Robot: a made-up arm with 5 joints. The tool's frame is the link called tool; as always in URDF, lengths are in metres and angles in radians. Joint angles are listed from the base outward. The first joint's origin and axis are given. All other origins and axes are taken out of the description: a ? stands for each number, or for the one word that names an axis. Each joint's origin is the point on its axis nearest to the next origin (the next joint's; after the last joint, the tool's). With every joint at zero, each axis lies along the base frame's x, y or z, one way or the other. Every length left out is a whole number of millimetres.
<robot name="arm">
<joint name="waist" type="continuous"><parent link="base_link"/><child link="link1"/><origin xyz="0 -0.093 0.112" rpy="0 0 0"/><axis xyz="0 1 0"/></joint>
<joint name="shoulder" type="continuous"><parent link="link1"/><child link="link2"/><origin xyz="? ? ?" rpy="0 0 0"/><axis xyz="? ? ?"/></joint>
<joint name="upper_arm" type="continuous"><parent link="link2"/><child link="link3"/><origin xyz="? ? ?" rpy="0 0 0"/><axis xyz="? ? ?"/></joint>
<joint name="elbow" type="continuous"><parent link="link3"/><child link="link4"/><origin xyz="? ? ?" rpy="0 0 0"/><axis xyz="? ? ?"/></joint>
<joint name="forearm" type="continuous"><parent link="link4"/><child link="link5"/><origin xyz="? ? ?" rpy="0 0 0"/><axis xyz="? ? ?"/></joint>
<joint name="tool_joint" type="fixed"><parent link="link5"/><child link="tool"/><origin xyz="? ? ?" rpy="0 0 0"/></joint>
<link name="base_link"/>
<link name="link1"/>
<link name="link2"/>
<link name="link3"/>
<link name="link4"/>
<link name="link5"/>
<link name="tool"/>
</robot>
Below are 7 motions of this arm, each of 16 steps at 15 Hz.
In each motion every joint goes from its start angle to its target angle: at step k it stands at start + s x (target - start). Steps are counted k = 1, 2, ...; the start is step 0. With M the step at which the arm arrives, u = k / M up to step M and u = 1 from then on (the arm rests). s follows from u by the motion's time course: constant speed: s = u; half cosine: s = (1 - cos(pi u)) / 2; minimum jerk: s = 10 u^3 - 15 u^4 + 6 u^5.
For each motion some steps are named. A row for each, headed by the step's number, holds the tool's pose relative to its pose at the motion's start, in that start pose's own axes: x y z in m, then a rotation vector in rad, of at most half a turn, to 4 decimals.
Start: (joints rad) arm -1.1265 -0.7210 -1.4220 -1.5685 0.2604
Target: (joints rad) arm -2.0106 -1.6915 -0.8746 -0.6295 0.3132
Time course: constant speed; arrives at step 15
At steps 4, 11, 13, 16:
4: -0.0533 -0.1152 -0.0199 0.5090 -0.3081 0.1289
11: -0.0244 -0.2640 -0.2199 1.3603 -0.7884 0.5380
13: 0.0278 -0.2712 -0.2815 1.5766 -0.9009 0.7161
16: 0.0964 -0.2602 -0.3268 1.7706 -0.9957 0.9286

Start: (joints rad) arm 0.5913 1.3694 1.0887 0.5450 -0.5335
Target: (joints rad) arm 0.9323 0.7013 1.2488 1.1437 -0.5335
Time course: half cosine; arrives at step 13
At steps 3, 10, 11, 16:
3: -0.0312 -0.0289 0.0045 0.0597 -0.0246 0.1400
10: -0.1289 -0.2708 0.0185 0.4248 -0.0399 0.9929
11: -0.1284 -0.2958 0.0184 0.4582 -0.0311 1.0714
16: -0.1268 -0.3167 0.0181 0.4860 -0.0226 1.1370

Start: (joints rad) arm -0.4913 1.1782 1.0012 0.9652 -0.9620
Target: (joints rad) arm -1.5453 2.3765 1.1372 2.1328 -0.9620
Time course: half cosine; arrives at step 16
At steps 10, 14, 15, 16:
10: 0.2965 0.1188 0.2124 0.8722 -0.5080 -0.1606
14: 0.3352 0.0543 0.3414 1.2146 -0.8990 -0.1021
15: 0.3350 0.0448 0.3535 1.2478 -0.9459 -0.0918
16: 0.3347 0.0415 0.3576 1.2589 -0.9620 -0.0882

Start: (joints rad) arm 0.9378 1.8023 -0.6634 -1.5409 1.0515
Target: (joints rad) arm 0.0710 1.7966 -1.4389 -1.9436 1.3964
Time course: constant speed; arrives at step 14
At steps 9, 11, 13, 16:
9: 0.1348 0.1658 -0.2923 0.0374 0.8130 0.3764
11: 0.1129 0.2036 -0.3601 0.0874 0.9918 0.4593
13: 0.0746 0.2394 -0.4193 0.1529 1.1704 0.5353
16: 0.0504 0.2564 -0.4447 0.1911 1.2595 0.5698

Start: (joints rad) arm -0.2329 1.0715 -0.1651 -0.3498 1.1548
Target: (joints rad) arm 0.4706 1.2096 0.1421 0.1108 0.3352
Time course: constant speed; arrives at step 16
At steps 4, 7, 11, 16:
4: 0.0329 -0.0773 -0.0986 0.2478 0.2102 0.0606
7: 0.0525 -0.1081 -0.1860 0.4279 0.3809 0.1381
11: 0.0661 -0.1120 -0.3058 0.6545 0.6205 0.2861
16: 0.0559 -0.0689 -0.4371 0.9049 0.9291 0.5459

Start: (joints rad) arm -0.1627 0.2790 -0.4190 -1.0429 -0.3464
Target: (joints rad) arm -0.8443 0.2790 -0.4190 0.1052 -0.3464
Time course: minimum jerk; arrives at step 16
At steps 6, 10, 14, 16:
6: -0.0530 -0.0408 -0.0024 0.4202 -0.0647 -0.0197
10: -0.1542 -0.0994 -0.0695 1.0795 -0.2833 -0.0148
14: -0.2128 -0.1090 -0.1430 1.4323 -0.4734 0.0171
16: -0.2162 -0.1087 -0.1482 1.4533 -0.4868 0.0200

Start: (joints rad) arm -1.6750 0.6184 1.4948 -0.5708 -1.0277
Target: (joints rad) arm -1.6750 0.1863 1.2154 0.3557 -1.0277
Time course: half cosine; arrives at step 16
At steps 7, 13, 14, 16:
7: -0.0319 0.0483 0.0180 0.3492 -0.1186 0.2500
13: -0.0814 0.0717 0.0364 0.7438 -0.3601 0.6175
14: -0.0861 0.0718 0.0367 0.7755 -0.3864 0.6533
16: -0.0899 0.0717 0.0367 0.8011 -0.4086 0.6831

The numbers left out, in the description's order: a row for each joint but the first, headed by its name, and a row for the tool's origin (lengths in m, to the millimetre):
shoulder: xyz -0.11 0 0.13, axis -1 0 0
upper_arm: xyz 0 -0.076 0.194, axis 0 0 1
elbow: xyz -0.33 -0.032 0, axis 1 0 0
forearm: xyz 0 0.14 0.197, axis 0 -1 0
tool: xyz 0.351 0 0.036

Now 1 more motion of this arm.
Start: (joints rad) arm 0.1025 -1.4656 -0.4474 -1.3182 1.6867
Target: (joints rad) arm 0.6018 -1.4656 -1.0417 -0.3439 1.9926
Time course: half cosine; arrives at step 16
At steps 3, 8, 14, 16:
3: 0.0428 -0.0352 -0.0474 -0.0329 0.0634 -0.0764
8: 0.1567 -0.2122 -0.2840 -0.3243 0.3450 -0.4030
14: 0.1605 -0.3731 -0.4695 -0.8569 0.5730 -0.5957
16: 0.1590 -0.3828 -0.4801 -0.9080 0.5867 -0.6007

